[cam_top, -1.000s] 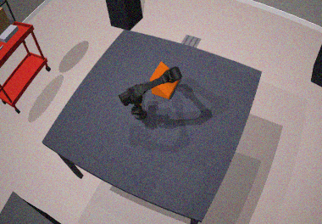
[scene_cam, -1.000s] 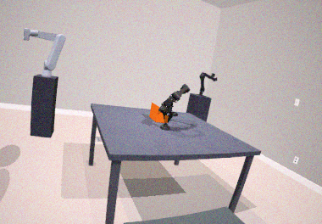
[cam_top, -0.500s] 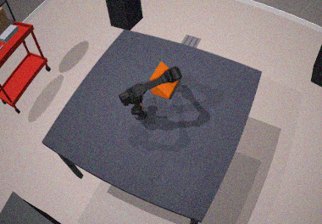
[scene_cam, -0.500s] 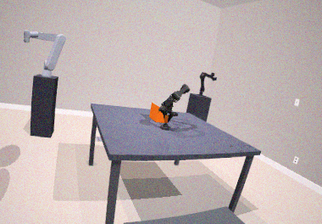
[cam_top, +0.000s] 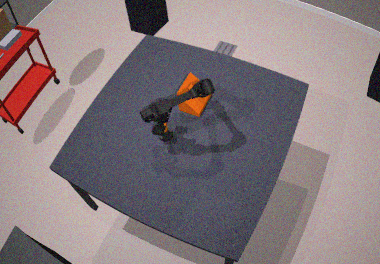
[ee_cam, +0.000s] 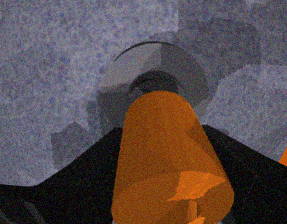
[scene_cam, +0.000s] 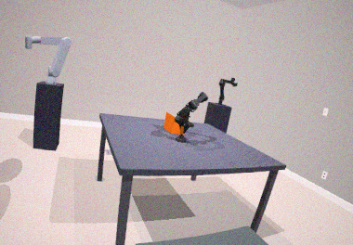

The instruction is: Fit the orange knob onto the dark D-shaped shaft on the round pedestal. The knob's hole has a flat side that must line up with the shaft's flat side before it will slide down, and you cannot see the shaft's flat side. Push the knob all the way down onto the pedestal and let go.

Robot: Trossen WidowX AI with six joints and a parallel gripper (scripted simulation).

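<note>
My gripper tip is now 20 mm below the orange knob. Also, from my gripper tip: round pedestal 40 mm below.
</note>
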